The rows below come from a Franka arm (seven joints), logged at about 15 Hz.
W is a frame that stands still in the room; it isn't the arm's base.
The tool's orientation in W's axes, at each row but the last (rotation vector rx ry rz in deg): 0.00 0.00 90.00; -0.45 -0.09 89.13; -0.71 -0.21 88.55; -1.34 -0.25 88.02; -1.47 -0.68 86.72; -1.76 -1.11 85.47; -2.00 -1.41 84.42; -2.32 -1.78 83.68; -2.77 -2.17 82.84; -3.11 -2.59 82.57; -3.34 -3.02 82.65; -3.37 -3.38 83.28
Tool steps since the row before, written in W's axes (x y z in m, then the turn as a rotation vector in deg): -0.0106 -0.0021 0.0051 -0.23 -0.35 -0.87; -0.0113 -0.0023 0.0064 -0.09 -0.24 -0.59; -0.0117 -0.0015 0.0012 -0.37 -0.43 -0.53; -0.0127 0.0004 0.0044 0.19 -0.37 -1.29; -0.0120 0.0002 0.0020 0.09 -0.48 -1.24; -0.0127 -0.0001 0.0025 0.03 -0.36 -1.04; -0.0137 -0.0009 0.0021 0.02 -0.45 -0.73; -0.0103 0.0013 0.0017 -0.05 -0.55 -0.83; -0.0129 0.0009 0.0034 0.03 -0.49 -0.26; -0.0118 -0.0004 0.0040 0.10 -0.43 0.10; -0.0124 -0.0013 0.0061 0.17 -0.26 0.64; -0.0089 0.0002 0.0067 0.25 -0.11 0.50
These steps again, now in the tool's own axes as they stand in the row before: -0.0021 0.0106 0.0051 -0.35 0.23 -0.87; -0.0025 0.0112 0.0065 -0.24 0.09 -0.59; -0.0018 0.0116 0.0013 -0.44 0.36 -0.53; -0.0001 0.0126 0.0046 -0.35 -0.18 -1.30; -0.0005 0.0119 0.0023 -0.46 -0.09 -1.25; -0.0011 0.0126 0.0029 -0.35 -0.02 -1.04; -0.0022 0.0135 0.0026 -0.44 -0.04 -0.73; 0.0002 0.0103 0.0022 -0.55 0.03 -0.83; -0.0007 0.0127 0.0041 -0.48 -0.08 -0.27; -0.0019 0.0114 0.0047 -0.41 -0.16 0.09; -0.0029 0.0117 0.0070 -0.24 -0.25 0.62; -0.0008 0.0083 0.0074 -0.08 -0.30 0.48
